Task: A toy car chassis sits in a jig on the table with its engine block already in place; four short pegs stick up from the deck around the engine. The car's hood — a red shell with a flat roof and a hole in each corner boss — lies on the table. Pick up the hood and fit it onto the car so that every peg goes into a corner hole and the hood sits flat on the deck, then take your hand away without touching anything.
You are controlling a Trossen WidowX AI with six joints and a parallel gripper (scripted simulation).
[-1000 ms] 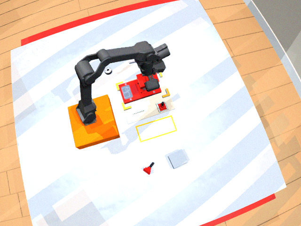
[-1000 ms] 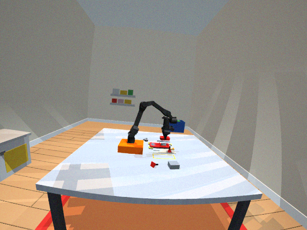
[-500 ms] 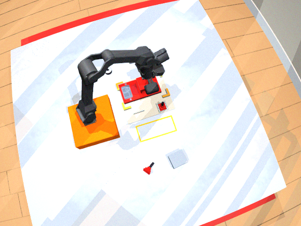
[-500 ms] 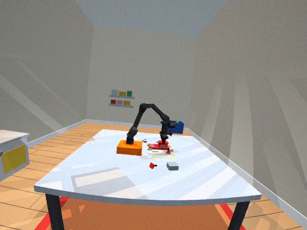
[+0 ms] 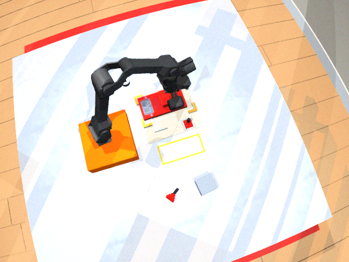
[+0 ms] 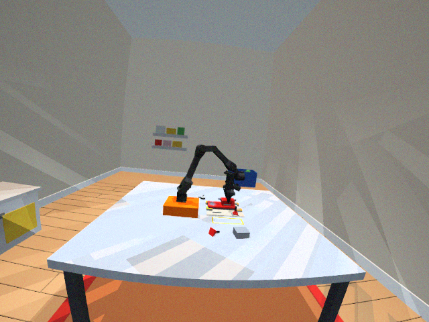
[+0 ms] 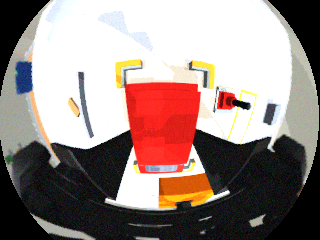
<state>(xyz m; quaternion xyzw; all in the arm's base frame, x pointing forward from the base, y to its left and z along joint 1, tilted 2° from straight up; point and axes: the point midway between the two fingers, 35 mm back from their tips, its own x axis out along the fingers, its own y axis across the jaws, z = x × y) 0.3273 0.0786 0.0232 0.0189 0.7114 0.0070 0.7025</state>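
The engine block is 30 mm below my gripper tip. Also, from my gripper tip: red hood: 10 mm above; grey bar: 30 mm ahead, 170 mm to the left, 40 mm below; tan chip: 30 mm ahead, 210 mm to the left, 50 mm below.
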